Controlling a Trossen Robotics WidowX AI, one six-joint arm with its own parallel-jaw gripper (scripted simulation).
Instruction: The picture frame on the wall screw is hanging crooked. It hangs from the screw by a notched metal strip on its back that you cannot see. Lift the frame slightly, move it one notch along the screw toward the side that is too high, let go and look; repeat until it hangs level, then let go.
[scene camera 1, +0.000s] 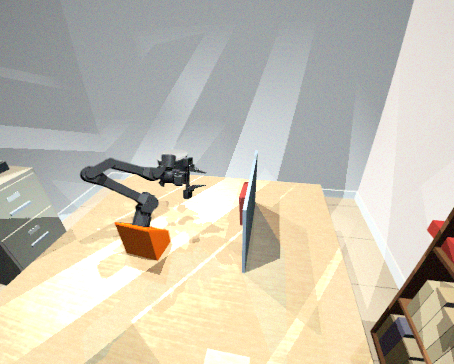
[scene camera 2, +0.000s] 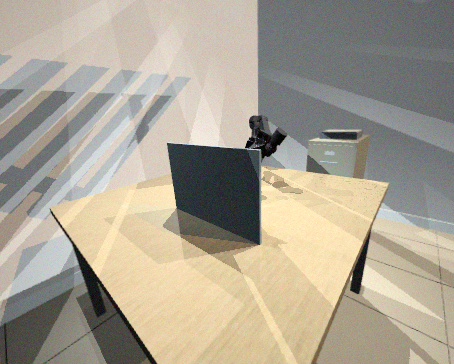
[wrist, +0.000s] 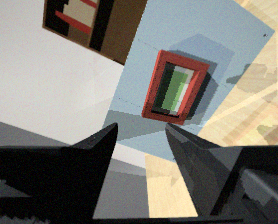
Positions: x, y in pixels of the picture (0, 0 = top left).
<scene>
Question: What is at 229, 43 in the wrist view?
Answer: A pale blue wall panel.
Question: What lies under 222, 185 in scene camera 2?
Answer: A pale blue wall panel.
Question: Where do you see my gripper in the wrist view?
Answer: At 141, 126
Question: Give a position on a pale blue wall panel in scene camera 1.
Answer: At 249, 204
</scene>
